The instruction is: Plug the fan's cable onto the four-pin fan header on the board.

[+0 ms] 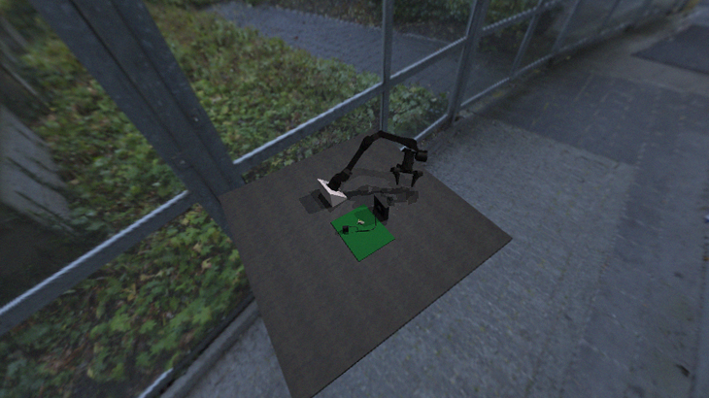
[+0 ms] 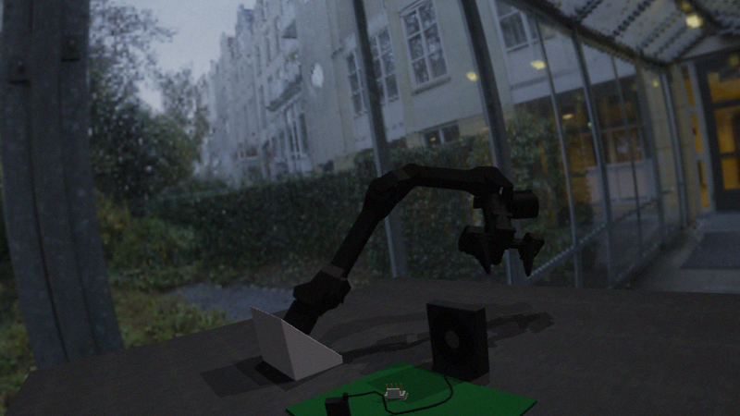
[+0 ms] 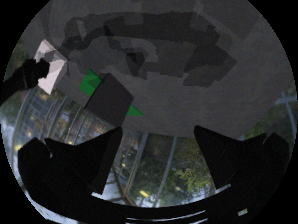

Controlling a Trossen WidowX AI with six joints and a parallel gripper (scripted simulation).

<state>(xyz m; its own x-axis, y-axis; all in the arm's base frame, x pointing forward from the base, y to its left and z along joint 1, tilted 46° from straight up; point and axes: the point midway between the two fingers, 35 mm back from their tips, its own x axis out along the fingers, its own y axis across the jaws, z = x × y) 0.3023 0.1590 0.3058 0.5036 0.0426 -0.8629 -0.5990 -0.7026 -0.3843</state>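
The dark plug lies 5 cm behind my gripper tip, 42 cm to the right of it and 10 cm below it. From my gripper tip the other things lie so: green board 1 cm ahead, 34 cm to the right, 14 cm below; then black fan 1 cm behind, 18 cm to the right, 6 cm below; then header 4 cm behind, 32 cm to the right, 12 cm below.
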